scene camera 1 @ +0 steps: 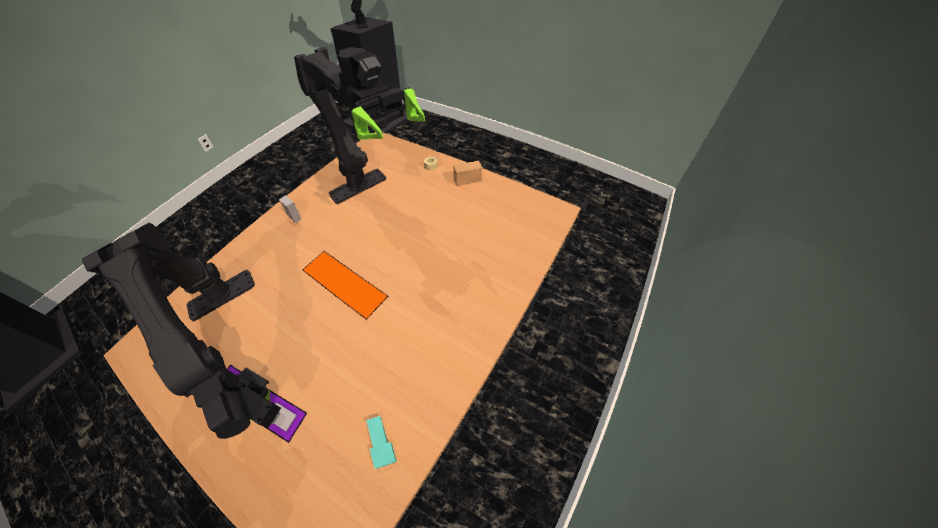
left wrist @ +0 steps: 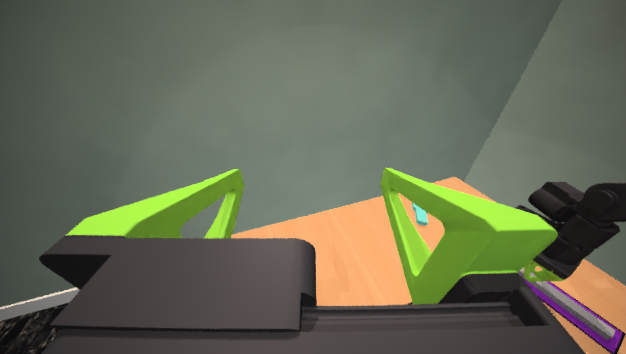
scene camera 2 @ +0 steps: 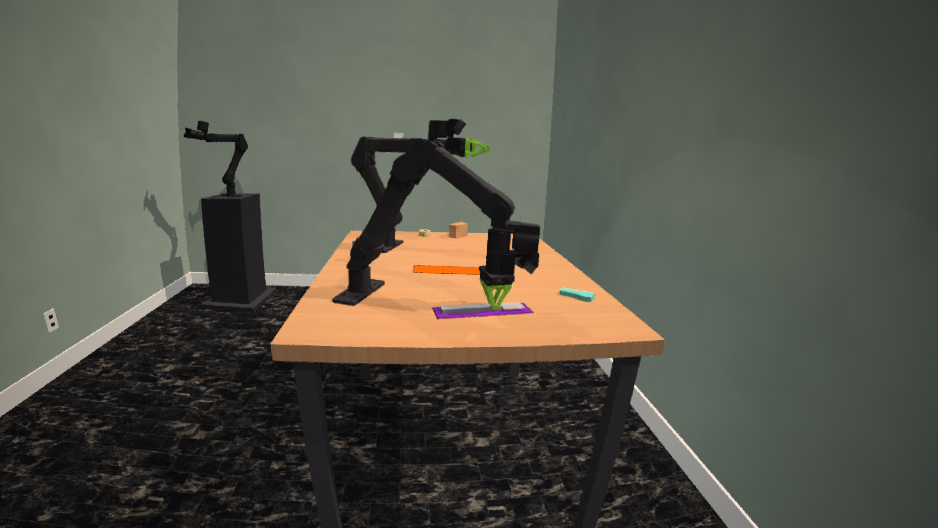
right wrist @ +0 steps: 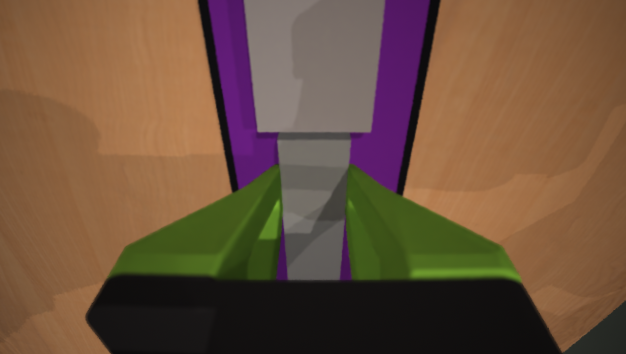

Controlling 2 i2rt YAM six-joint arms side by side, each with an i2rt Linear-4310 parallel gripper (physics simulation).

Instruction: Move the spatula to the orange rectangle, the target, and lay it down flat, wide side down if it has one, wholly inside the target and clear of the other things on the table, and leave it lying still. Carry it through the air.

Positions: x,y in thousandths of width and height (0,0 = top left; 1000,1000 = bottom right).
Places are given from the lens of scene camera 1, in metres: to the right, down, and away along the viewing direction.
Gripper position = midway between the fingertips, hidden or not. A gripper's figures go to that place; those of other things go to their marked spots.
my left gripper (scene camera 1: 430,240): -0.13, -0.27, 0.62
teal paddle-shaped object (scene camera 1: 408,859): -0.18, 0.39, 0.62
purple rectangle (scene camera 1: 307,825): -0.40, 0.37, 0.64
orange rectangle (scene camera 1: 389,565): -0.28, 0.09, 0.85
The marked spots on the purple rectangle and the teal paddle-shaped object are 0.22 m apart.
